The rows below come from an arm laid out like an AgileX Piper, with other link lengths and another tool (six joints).
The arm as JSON. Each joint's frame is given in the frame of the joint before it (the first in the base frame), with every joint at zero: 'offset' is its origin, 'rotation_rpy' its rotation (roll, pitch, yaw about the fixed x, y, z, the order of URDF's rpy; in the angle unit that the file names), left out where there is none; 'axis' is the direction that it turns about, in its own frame. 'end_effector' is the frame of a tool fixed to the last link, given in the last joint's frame.
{
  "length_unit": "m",
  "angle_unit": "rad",
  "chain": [
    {
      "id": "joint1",
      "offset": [
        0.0,
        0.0,
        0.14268
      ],
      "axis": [
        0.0,
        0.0,
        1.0
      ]
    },
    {
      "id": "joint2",
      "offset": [
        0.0,
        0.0,
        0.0
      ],
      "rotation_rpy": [
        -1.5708,
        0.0,
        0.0
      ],
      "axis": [
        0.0,
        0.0,
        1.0
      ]
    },
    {
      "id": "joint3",
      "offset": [
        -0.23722,
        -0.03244,
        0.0
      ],
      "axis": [
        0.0,
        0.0,
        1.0
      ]
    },
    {
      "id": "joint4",
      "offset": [
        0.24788,
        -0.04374,
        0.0
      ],
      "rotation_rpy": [
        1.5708,
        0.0,
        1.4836
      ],
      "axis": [
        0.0,
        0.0,
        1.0
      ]
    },
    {
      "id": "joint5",
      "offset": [
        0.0,
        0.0,
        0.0
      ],
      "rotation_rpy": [
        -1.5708,
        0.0,
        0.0
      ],
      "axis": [
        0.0,
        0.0,
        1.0
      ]
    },
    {
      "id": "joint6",
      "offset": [
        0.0,
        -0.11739,
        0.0
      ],
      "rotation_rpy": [
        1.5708,
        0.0,
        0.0
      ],
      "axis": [
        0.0,
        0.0,
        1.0
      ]
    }
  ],
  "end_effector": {
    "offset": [
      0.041,
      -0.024,
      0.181
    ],
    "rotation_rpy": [
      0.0,
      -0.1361,
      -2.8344
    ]
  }
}
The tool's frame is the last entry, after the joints.
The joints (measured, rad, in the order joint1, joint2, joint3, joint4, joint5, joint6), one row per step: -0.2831 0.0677 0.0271 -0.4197 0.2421 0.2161; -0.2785 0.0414 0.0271 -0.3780 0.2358 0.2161; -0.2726 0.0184 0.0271 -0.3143 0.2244 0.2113; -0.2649 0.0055 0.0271 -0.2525 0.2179 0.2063; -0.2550 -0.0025 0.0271 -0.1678 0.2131 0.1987; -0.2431 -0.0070 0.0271 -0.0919 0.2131 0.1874; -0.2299 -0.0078 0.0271 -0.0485 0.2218 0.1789; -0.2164 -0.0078 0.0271 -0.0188 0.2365 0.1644; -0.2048 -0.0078 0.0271 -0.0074 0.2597 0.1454; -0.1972 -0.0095 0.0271 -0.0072 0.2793 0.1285; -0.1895 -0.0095 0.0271 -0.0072 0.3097 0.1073; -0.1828 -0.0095 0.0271 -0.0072 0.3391 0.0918; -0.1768 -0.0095 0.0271 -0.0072 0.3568 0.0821; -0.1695 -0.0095 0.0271 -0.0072 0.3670 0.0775; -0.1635 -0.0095 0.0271 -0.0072 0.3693 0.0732
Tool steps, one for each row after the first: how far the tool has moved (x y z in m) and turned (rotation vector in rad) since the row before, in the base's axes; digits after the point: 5 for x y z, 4 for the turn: 0.00342 0.00547 0.00697 0.0312 -0.0424 0.0073; 0.00451 0.00813 0.00671 0.0476 -0.0481 0.0126; 0.00365 0.00817 0.00299 0.0497 -0.0332 0.0133; 0.00408 0.01091 0.00077 0.0712 -0.0317 0.0170; 0.00328 0.01050 -0.00064 0.0615 -0.0200 0.0185; 0.00154 0.00790 -0.00313 0.0358 -0.0004 0.0168; 0.00047 0.00659 -0.00457 0.0182 0.0110 0.0173; -0.00111 0.00417 -0.00651 -0.0023 0.0243 0.0155; -0.00142 0.00180 -0.00476 -0.0124 0.0208 0.0108; -0.00277 0.00184 -0.00815 -0.0144 0.0338 0.0122; -0.00294 0.00179 -0.00787 -0.0093 0.0317 0.0104; -0.00174 0.00161 -0.00468 -0.0060 0.0191 0.0085; -0.00077 0.00202 -0.00270 -0.0026 0.0108 0.0086; 0.00011 0.00152 -0.00054 -0.0037 0.0030 0.0072
